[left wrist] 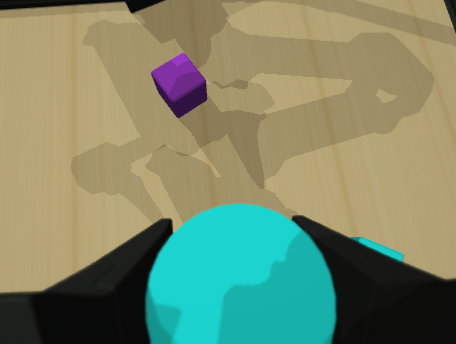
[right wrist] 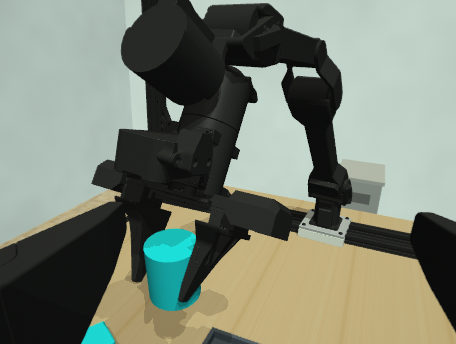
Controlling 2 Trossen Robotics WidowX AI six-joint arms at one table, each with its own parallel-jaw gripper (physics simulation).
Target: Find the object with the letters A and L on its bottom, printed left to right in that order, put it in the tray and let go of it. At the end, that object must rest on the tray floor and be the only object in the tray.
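A cyan cylinder is upright between the fingers of my left gripper, which is shut on it. In the right wrist view the cylinder is low over the table, with its shadow close below; I cannot tell if it touches. Its bottom face is hidden, so no letters show. My right gripper is open and empty, its fingers at the two sides of the right wrist view. A corner of the dark grey tray shows at the bottom edge of that view, nearer the camera than the cylinder.
A purple block lies on the table ahead of the left gripper. A cyan piece shows partly behind its right-hand finger. A cyan object shows at the right wrist view's lower left. A black rail runs along the far table edge.
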